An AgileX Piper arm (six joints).
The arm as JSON. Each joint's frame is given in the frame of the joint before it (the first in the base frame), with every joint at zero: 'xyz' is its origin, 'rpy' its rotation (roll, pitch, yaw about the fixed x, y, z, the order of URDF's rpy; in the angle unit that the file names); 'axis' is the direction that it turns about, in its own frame. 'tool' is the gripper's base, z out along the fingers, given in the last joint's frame.
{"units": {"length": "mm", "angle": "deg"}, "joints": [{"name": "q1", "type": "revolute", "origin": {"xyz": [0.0, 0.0, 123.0], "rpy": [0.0, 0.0, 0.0]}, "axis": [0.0, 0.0, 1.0]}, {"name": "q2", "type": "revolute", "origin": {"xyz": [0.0, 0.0, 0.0], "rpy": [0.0, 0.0, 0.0]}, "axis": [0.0, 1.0, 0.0]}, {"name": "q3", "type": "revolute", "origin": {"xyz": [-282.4, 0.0, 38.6], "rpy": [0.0, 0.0, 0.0]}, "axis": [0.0, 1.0, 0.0]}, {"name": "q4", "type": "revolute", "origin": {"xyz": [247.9, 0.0, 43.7], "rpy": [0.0, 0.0, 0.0]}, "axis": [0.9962, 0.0, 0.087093]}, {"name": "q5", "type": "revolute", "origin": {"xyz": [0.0, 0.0, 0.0], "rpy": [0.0, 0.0, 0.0]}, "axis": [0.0, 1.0, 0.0]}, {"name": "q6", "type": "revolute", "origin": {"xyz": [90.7, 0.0, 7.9], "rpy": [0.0, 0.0, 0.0]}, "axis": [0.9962, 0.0, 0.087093]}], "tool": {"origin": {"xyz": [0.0, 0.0, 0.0], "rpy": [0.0, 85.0, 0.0]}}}
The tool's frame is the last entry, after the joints.
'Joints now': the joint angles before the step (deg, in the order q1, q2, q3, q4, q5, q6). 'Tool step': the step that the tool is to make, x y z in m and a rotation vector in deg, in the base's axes. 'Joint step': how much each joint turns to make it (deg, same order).
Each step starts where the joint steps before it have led.
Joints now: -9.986 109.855 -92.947 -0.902 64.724 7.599
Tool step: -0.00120 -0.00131 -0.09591 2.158 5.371 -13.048
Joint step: 0.055 7.089 10.976 -1.612 -12.029 14.242
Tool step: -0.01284 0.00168 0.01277 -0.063 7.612 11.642
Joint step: 0.057 -1.444 -0.909 -0.422 9.402 -11.801
